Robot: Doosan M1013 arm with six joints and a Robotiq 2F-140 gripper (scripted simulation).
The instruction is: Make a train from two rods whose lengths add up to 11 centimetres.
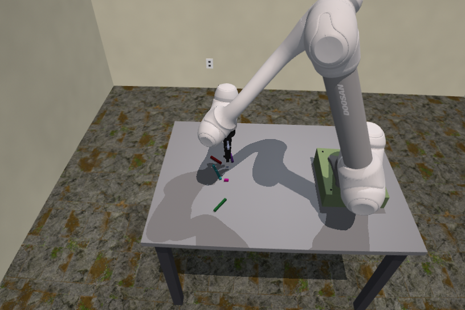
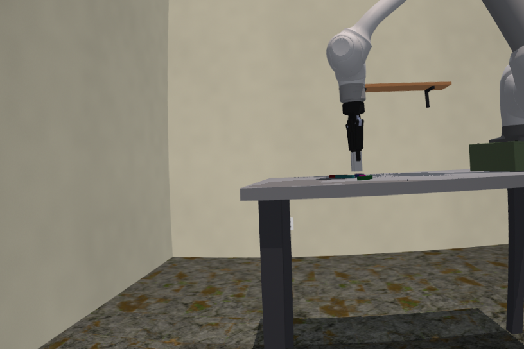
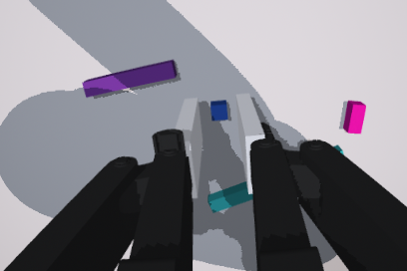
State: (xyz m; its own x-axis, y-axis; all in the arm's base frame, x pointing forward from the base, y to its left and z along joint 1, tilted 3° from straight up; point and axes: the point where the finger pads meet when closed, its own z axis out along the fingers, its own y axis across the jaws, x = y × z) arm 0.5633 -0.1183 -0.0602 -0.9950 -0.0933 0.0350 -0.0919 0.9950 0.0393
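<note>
Right now the blue rod is 50 mm below my hand. Round my hand: turquoise rod (50 mm below, 50 mm ahead, 40 mm to the left); then purple rod (60 mm to the right, 50 mm below, 20 mm behind); then red rod (60 mm ahead, 50 mm below, 40 mm to the right).
</note>
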